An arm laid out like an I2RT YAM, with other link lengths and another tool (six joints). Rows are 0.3 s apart.
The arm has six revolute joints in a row. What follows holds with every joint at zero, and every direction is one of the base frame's.
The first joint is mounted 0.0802 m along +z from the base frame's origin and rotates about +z.
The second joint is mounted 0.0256 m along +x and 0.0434 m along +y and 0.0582 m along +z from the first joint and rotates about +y.
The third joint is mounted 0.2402 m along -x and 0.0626 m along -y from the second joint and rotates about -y.
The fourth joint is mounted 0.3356 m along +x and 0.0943 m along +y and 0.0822 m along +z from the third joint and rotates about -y.
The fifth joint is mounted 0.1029 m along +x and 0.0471 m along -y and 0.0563 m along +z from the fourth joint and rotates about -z.
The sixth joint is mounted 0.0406 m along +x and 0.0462 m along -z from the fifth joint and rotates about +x.
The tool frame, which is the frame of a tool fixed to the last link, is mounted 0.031 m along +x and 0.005 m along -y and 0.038 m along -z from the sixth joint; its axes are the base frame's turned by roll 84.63, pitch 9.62 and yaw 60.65 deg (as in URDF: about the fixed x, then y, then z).
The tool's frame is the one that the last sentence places.
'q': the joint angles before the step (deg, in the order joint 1, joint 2, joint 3, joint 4, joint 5, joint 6). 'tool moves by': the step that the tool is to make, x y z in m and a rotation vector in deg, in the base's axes. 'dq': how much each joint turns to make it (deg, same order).
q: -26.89, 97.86, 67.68, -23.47, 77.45, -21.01
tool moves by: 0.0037, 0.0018, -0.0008, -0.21, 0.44, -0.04
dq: 0.42, 0.98, 1.04, -1.03, 0.58, 0.69
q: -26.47, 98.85, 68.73, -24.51, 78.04, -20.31
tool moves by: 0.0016, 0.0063, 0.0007, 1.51, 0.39, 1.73
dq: 0.85, -0.57, -0.16, -1.24, -1.47, -0.18
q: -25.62, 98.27, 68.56, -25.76, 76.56, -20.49
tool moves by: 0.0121, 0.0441, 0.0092, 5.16, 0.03, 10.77
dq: 6.16, -4.97, -3.14, -0.40, -6.54, -3.58
